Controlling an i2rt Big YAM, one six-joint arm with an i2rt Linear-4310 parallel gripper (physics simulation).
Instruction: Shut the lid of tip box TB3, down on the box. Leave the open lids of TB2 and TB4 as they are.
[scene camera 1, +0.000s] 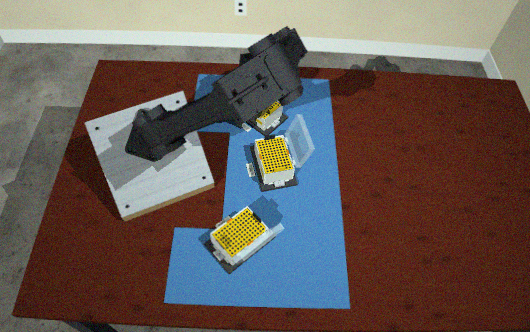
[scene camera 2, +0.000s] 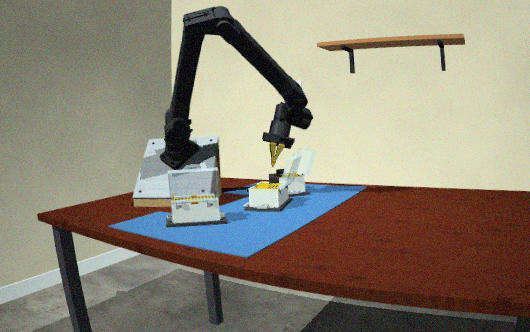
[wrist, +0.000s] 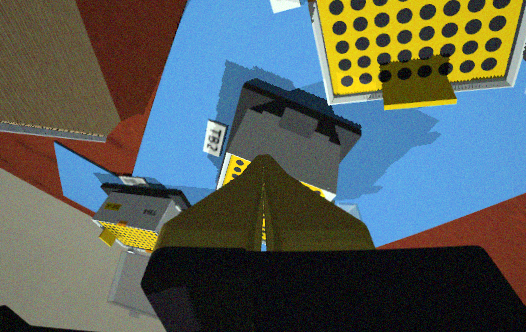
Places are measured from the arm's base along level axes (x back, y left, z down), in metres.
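Pixels of known places: gripper, fingertip midpoint: (scene camera 1: 259, 117) (scene camera 2: 272, 167) (wrist: 263, 165); arm's base at its link origin: (scene camera 1: 147, 135) (scene camera 2: 179, 154).
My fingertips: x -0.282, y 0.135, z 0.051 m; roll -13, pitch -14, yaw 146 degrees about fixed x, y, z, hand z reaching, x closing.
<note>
For each thing: its top centre in the pictures, then the offset to it from my fingertips. "spot": a spot on its surface instead. Level surfaces: height alone.
- TB2 tag at a spot on its surface: (wrist: 215, 137) spot: dx +0.014, dy -0.112, dz +0.098 m
- far box at its top centre: (scene camera 1: 256, 102) (scene camera 2: 282, 173) dx +0.016, dy +0.086, dz +0.034 m
- front box at its top centre: (wrist: 130, 239) (scene camera 1: 236, 227) (scene camera 2: 194, 195) dx +0.028, dy -0.331, dz +0.034 m
- far lid at a spot on its surface: (scene camera 2: 307, 159) spot: dx -0.047, dy +0.148, dz -0.010 m
- middle lid at a spot on its surface: (scene camera 1: 301, 142) spot: dx -0.121, dy -0.079, dz -0.002 m
- front lid at a spot on its surface: (wrist: 131, 280) spot: dx -0.010, dy -0.414, dz -0.003 m
- blue mat at its surface level: dz +0.100 m
- red-brown table at its surface level: dz +0.103 m
Three white tip boxes with yellow racks show. The middle one (scene camera 1: 277, 176) (scene camera 2: 269, 198) (wrist: 295, 155) has the TB2 tag (wrist: 215, 137) beside it. I cannot read a TB3 tag, so whether TB3 is the far box (scene camera 1: 270, 120) (scene camera 2: 298, 187) (wrist: 427, 31) or the front box (scene camera 1: 240, 232) (scene camera 2: 195, 212) (wrist: 142, 212) is unclear. The far lid (scene camera 2: 307, 159), middle lid (scene camera 1: 301, 142) and front lid (scene camera 2: 192, 183) (wrist: 131, 280) stand open. My gripper (scene camera 2: 273, 164) (wrist: 263, 165) is shut and empty, above box height and left of the far and middle lids in scene camera 2; the arm hides it in scene camera 1.
The arm's pale base board (scene camera 1: 117, 187) (scene camera 2: 155, 172) stands left of the boxes. The blue mat (scene camera 1: 295, 270) (scene camera 2: 240, 242) lies under them on the red-brown table (scene camera 1: 425, 200) (scene camera 2: 425, 240). A wall shelf (scene camera 2: 390, 42) hangs at the back right.
</note>
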